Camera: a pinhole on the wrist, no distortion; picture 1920 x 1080 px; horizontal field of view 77.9 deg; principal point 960.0 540.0 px. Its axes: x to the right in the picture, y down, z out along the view. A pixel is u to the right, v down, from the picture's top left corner.
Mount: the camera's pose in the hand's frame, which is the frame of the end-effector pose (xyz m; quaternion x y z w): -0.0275 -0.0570 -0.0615 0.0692 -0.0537 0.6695 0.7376
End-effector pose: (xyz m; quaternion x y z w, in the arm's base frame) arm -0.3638 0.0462 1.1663 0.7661 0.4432 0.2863 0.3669
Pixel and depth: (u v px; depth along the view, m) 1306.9 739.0 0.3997
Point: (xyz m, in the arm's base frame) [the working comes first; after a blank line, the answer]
In the camera's frame: 0.1168 0.0670 0.3997

-0.1303 -0.1299 0.9520
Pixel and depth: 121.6 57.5 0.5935
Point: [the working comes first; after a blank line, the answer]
In the camera's frame: -0.4190 -0.2411 0.5935

-0.2238 0.2695 0.4508
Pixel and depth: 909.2 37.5 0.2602
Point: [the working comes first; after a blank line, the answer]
In the camera's frame: -0.0111 -0.1101 0.2602

-0.2396 0.1046 0.9677
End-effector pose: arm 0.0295 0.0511 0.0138 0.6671 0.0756 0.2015 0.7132
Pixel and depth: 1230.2 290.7 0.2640
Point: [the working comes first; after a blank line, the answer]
In the camera's frame: 0.0601 -0.0554 0.2640

0.1503 -0.1267 -0.0082
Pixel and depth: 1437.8 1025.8 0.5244
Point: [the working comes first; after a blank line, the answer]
In the camera's frame: 0.2110 0.2145 0.5244

0.0087 -0.4878 0.1058
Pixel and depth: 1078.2 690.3 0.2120
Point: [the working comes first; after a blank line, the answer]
In the camera's frame: 0.0211 0.0268 0.2120

0.0551 -0.1098 -0.0486
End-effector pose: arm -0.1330 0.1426 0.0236 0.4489 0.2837 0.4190 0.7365
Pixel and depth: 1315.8 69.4 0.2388
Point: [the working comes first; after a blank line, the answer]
In the camera's frame: 0.0715 -0.0946 0.2388

0.0634 0.1229 0.0667
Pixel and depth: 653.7 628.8 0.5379
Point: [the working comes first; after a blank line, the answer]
In the camera's frame: -0.1387 0.0402 0.5379

0.2873 -0.1800 -0.0333
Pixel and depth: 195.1 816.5 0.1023
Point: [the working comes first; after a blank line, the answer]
In the camera's frame: -0.0659 0.0238 0.1023

-0.0880 0.0477 -0.0849
